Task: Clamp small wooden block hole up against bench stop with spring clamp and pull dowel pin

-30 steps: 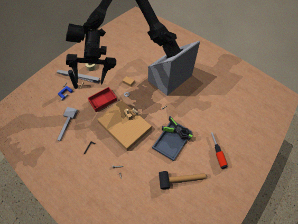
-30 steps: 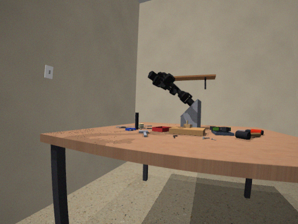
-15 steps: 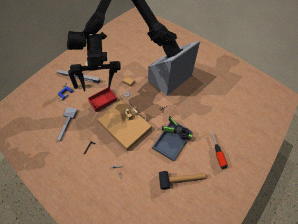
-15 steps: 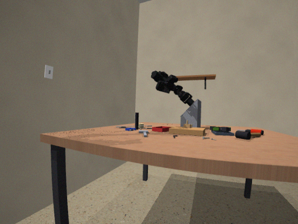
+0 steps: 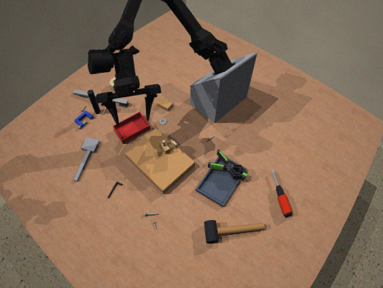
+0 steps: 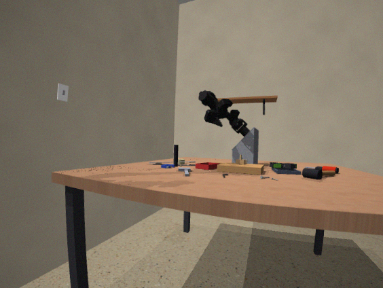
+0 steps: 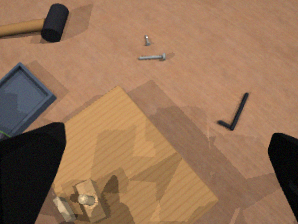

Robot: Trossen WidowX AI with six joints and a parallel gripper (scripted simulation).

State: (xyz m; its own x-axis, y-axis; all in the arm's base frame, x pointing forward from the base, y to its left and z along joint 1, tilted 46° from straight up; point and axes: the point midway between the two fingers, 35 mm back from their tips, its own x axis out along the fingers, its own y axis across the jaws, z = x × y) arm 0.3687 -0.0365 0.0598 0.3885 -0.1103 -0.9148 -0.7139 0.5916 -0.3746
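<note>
My gripper is now 190 mm above the dowel pin, 60 mm to the right of it and 60 mm past it. The rest, counted from my hand: small wooden block (200 mm below, 60 mm to the left, 60 mm behind); wooden board (230 mm below, 70 mm to the left, 20 mm behind); bench stop (200 mm below, 90 mm behind, 80 mm to the left).
</note>
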